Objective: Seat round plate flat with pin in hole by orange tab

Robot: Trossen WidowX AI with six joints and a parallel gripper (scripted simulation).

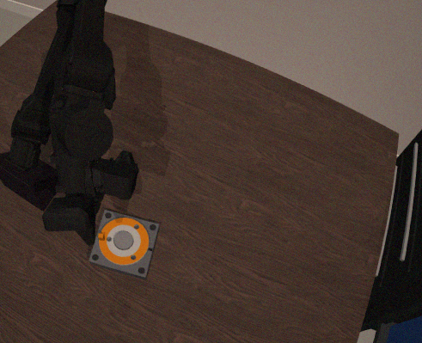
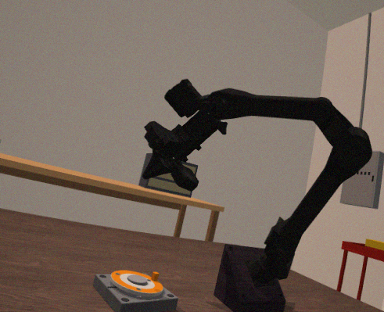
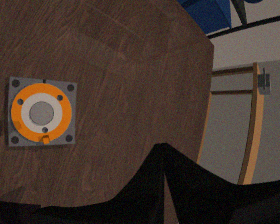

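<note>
My gripper tip is 30 mm past the round plate, 80 mm to the right of it and 200 mm above it.
</note>
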